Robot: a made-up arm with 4 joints. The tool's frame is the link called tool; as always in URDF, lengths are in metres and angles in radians.
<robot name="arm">
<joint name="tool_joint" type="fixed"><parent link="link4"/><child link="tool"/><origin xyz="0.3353 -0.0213 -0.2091" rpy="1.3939 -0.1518 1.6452"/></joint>
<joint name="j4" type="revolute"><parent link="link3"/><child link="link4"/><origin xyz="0.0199 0.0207 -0.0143" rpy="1.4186 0.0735 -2.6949"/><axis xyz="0 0 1"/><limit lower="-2.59" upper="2.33"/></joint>
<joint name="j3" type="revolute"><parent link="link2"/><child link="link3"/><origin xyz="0.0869 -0.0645 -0.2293" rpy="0.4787 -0.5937 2.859"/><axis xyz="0 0 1"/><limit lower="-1.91" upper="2.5"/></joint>
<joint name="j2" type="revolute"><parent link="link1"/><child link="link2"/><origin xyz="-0.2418 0.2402 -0.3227" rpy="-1.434 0.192 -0.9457"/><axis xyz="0 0 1"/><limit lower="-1.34" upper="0.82"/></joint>
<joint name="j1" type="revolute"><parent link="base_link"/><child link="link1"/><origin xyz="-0.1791 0.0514 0.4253" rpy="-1.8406 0.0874 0.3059"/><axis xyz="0 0 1"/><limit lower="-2.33" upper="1.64"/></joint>
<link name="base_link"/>
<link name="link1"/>
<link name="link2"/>
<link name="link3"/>
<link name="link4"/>
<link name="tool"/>
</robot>
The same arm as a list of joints. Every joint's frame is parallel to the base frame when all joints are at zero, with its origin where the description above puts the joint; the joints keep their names.
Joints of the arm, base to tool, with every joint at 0 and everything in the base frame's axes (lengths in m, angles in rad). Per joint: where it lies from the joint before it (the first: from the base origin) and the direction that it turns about. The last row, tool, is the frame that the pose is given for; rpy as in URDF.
j1: origin -0.1791 0.0514 0.4253 axis -0.312398 0.912095 -0.265499
j2: origin -0.1289 -0.434 -0.1238 axis 0.735811 0.211503 -0.64331
j3: origin -0.1357 0.0321 0.2118 axis 1 -0.0001 0.0001
j4: origin -0.0143 0.0144 -0.0249 axis 0.151296 0.973073 0.173895
tool: origin -0.0773 -0.2551 0.2925 rpy -0.0001 0 -0.0001
Joint limits (rad, base to tool): -2.33..1.64 -1.34..0.82 -1.91..2.5 -2.59..2.33

